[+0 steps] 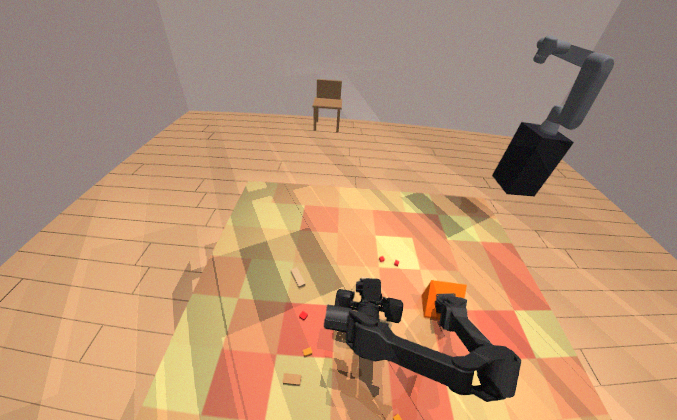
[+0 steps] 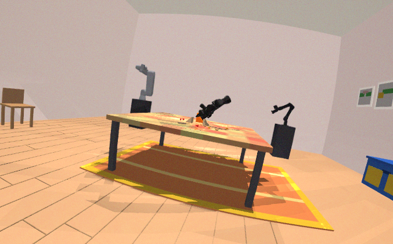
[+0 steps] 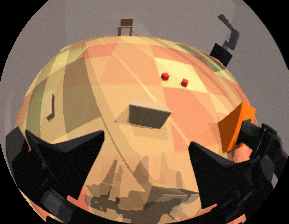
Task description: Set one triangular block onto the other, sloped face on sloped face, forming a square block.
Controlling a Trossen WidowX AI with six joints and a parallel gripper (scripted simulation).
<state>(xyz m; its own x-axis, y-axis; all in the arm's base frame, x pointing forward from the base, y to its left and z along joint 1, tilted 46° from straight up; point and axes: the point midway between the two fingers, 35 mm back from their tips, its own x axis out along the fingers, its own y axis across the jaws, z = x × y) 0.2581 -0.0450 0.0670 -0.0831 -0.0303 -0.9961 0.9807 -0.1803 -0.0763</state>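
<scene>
Now: the wedge-shaped block 1 cm behind my gripper tip, 6 cm to the right of it and 6 cm below it. Also, from my gripper tip: brown flat piece 21 cm ahead, 23 cm to the left, 7 cm below; pale flat strip 24 cm ahead, 9 cm to the right, 7 cm below.
</scene>
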